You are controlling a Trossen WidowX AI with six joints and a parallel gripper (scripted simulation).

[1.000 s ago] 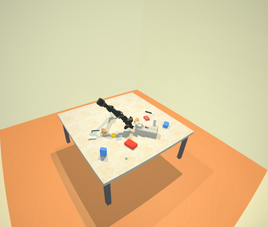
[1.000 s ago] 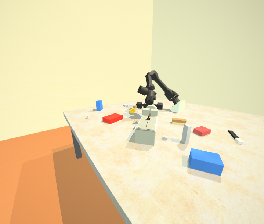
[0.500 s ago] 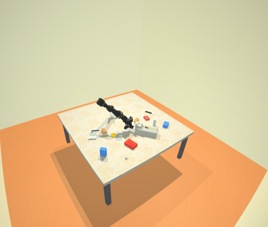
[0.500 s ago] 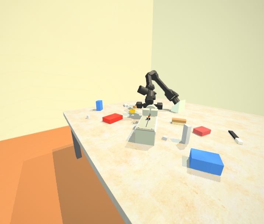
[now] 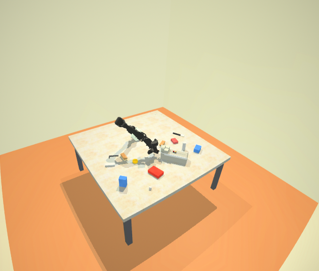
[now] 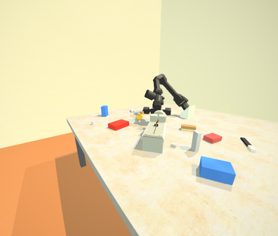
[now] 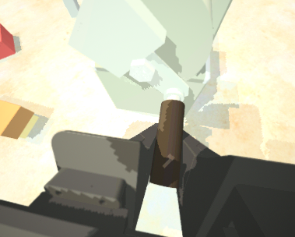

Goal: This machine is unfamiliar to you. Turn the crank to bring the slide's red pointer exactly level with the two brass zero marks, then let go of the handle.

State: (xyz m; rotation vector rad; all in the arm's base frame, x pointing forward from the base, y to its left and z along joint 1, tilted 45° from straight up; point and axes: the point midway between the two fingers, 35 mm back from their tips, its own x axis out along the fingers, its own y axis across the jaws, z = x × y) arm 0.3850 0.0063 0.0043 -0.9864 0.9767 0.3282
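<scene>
Right now the crank is 40 mm above my gripper tip and 10 mm to the left of it. The rest, counted from my gripper tip: brown crank handle 30 mm above, 10 mm to the right, 10 mm behind; red pointer 110 mm to the left, 100 mm ahead, 40 mm above; yellow disc 240 mm to the right, 40 mm behind, 30 mm below.
</scene>
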